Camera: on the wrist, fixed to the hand. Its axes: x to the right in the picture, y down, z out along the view.
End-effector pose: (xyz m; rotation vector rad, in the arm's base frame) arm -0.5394 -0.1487 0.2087 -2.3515 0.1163 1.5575
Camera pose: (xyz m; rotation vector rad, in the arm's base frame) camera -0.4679 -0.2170 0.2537 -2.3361 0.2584 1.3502
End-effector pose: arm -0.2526 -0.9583 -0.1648 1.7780 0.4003 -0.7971
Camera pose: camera -0.2111 -0.8763 -0.1070 1.9735 0.4303 -0.7248
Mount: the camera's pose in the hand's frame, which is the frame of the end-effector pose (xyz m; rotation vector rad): -0.0193 0.0377 -0.1000 0.1467 0.1292 0.0061
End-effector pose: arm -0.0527 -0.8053 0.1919 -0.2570 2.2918 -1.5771
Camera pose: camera -0.0712 -0.6983 0.1925 -0.1139 2.2532 -1.7967
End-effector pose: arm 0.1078 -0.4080 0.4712 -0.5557 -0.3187 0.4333
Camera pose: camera 0.1198 -0.4320 0.3660 -0.4391 -0.1599 0.4209
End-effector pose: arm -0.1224 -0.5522 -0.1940 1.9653 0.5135 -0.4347
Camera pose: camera -0.1109 -0.4798 -0.1139 2.1457 0.5709 -0.3513
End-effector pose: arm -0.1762 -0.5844 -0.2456 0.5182 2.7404 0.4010
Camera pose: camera -0.1838 -0.5794 -0.1374 0.5557 2.9091 0.2436
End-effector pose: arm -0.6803 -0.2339 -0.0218 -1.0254 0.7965 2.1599
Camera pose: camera -0.6532 -0.3357 -0.0483 -1.0954 1.0037 2.0225
